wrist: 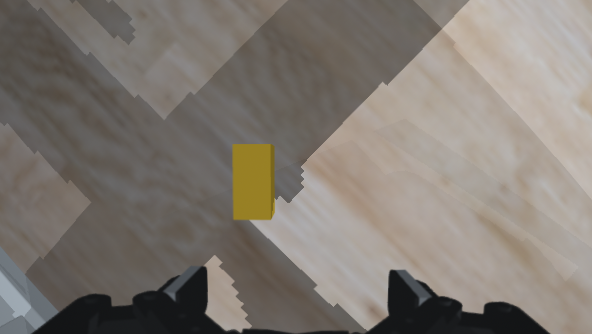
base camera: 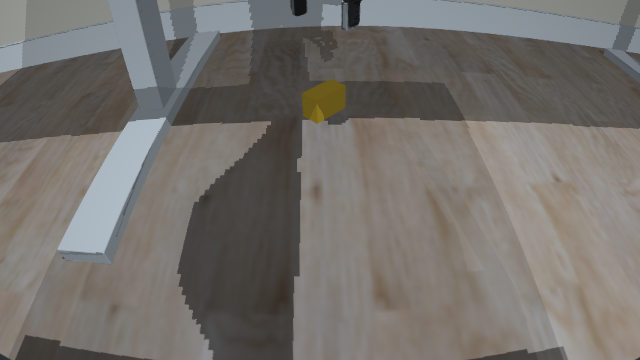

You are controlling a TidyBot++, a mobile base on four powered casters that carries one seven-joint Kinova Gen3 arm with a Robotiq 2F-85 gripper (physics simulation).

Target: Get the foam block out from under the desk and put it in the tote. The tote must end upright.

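Frame: origin at the arm's base, x ahead, y left, z up, level; metres.
Seen in the pictures: gripper, fingertip midpoint: (wrist: 297, 289) (base camera: 323, 21).
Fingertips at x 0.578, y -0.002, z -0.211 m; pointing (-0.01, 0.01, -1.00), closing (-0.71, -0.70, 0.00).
Observation:
Offsets run from my fingertips to a thing's middle. "*": to the spot under its first point.
The yellow foam block {dx +0.058, dy +0.001, dz -0.163 m} (base camera: 324, 100) (wrist: 252, 182) lies on the floor, in shadow at the edge of a lit patch. In the wrist view its long side runs up and down the picture, near the middle. My gripper (base camera: 325, 12) (wrist: 297, 289) is open, with its fingers wide apart. In the base view the fingertips show at the top edge, above the block and apart from it. In the wrist view the block is above and a little left of the midpoint between the fingertips. The tote does not show in either view.
A pale desk leg {* dx +0.054, dy +0.292, dz -0.050 m} (base camera: 145, 55) with a long foot bar (base camera: 115, 190) stands left of the block. Part of pale framework (wrist: 15, 295) shows at the wrist view's lower left corner. Another foot {* dx +0.359, dy -0.892, dz -0.165 m} (base camera: 622, 62) is at the far right, and a pale baseboard (base camera: 450, 17) runs along the back wall.

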